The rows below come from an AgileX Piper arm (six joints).
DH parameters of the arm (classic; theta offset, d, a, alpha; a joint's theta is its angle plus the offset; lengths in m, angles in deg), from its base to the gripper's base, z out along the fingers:
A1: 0 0.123 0 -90
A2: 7.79 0 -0.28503 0
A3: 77.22 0 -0.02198 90
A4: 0 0.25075 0 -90
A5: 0 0 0 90
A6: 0 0.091 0 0
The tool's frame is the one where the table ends.
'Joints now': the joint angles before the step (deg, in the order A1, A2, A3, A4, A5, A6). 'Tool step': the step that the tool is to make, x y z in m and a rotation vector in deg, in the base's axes. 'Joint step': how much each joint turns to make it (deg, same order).
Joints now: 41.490 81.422 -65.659 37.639 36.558 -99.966
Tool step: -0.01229 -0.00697 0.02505 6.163 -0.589 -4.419
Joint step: 1.080 -4.345 0.132 -0.174 -3.214 6.268
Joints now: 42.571 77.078 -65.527 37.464 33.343 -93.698
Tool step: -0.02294 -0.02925 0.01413 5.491 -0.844 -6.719
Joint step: 0.002 -8.827 5.615 -3.508 -4.661 8.800
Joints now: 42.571 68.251 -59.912 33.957 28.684 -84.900
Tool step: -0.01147 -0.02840 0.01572 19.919 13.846 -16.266
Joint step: -1.621 -7.308 4.250 -0.628 -7.805 27.669
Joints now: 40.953 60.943 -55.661 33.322 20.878 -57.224
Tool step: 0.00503 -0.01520 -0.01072 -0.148 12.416 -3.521
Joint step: -5.619 -0.208 0.000 -0.259 9.590 8.647
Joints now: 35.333 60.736 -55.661 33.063 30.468 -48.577
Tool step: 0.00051 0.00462 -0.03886 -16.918 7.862 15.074
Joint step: -2.029 5.283 0.000 -0.546 18.142 -12.643
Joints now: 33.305 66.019 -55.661 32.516 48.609 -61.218
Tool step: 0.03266 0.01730 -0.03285 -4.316 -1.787 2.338
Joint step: -0.125 8.709 -0.001 0.542 -5.697 -7.857
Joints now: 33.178 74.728 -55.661 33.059 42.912 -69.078
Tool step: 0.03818 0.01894 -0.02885 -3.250 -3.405 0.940
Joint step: -0.116 9.696 -2.809 0.217 -6.874 -6.354
